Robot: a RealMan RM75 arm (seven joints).
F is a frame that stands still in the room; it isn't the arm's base.
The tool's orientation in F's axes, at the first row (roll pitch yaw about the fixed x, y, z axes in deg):
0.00 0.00 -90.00
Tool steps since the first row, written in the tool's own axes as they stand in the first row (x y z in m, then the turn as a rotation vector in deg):
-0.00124 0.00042 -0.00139 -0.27 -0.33 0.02
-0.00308 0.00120 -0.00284 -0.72 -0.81 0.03
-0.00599 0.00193 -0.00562 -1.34 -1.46 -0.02
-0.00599 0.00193 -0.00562 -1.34 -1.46 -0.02
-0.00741 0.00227 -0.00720 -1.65 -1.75 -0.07
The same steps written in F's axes. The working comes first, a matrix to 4 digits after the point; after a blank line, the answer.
The tool's axes in the first row as the columns of a matrix, in F's axes (used below as rounded here):
0.0000 1.0000 0.0000
-1.0000 0.0000 0.0000
0.0000 0.0000 1.0000

0.00042 0.00124 -0.00139 -0.33 0.27 0.02
0.00120 0.00308 -0.00284 -0.81 0.72 0.03
0.00193 0.00599 -0.00562 -1.46 1.34 -0.02
0.00193 0.00599 -0.00562 -1.46 1.34 -0.02
0.00227 0.00741 -0.00720 -1.75 1.65 -0.07

